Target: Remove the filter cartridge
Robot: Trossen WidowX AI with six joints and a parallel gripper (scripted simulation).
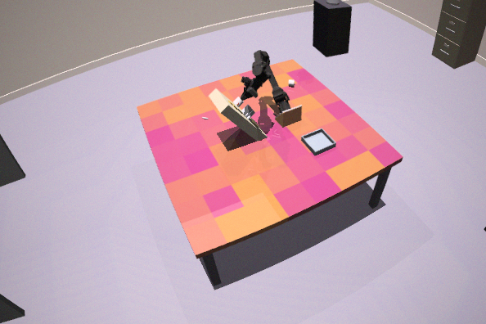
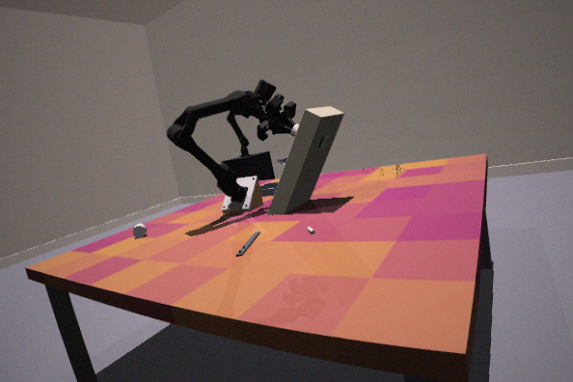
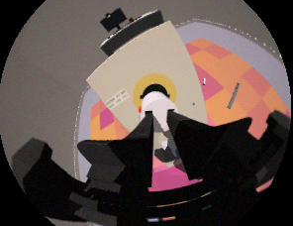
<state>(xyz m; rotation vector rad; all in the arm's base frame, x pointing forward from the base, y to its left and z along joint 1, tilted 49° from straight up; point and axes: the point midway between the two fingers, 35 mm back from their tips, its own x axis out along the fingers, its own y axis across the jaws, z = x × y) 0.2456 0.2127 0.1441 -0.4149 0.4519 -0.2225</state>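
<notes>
Now: gripper tip 1 cm short of the round grey filter cartridge and 1 cm above it. From my gripper tip the other things lie so: cream service panel: 10 cm below, 1 cm ahead; grey tray: 39 cm behind, 25 cm below, 24 cm to the left; small white peg: 26 cm below, 25 cm to the right, 17 cm ahead.
</notes>
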